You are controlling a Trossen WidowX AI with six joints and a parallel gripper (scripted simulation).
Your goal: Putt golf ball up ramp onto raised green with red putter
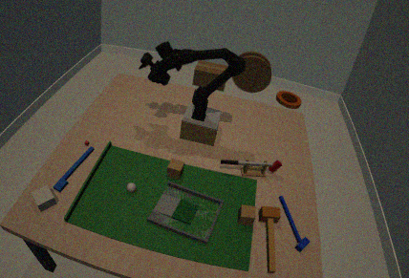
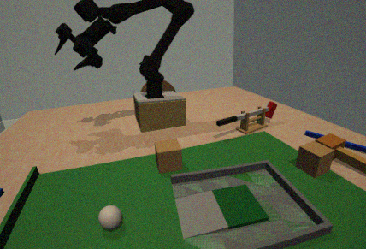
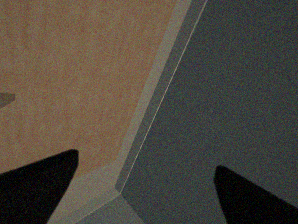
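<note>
Now: gripper tip 230 mm short of the wooden stand, 630 mm to the right of it and 240 mm above it. Also, from my gripper tip: white golf ball: 510 mm ahead, 130 mm to the left, 240 mm below; pale block: 710 mm ahead, 210 mm to the right, 250 mm below; blue putter: 500 mm ahead, 830 mm to the left, 260 mm below.
</note>
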